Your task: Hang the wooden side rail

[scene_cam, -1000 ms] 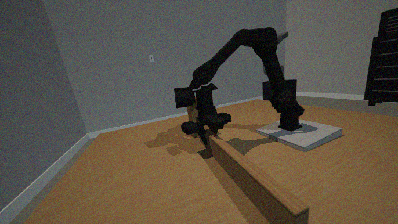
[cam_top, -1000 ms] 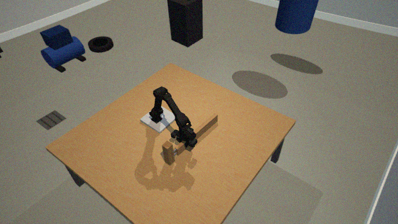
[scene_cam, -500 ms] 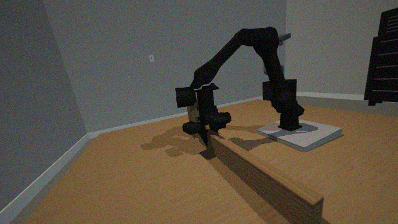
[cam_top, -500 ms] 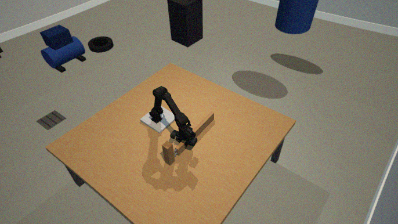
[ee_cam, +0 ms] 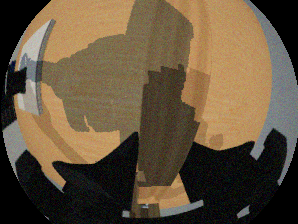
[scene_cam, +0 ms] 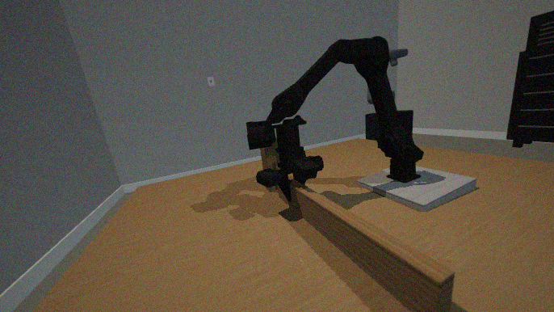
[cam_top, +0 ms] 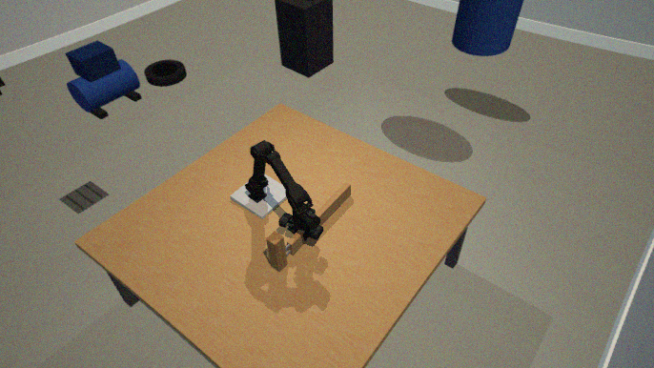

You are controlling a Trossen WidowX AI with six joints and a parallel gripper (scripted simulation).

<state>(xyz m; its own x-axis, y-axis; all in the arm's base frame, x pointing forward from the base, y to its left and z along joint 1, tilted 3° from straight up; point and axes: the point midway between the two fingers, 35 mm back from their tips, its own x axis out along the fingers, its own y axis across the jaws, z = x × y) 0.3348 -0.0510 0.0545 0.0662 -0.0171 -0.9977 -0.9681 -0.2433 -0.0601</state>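
Now: the wooden headboard post 150 mm to the right of my gripper tip, 60 mm above it and 10 mm ahead of it.
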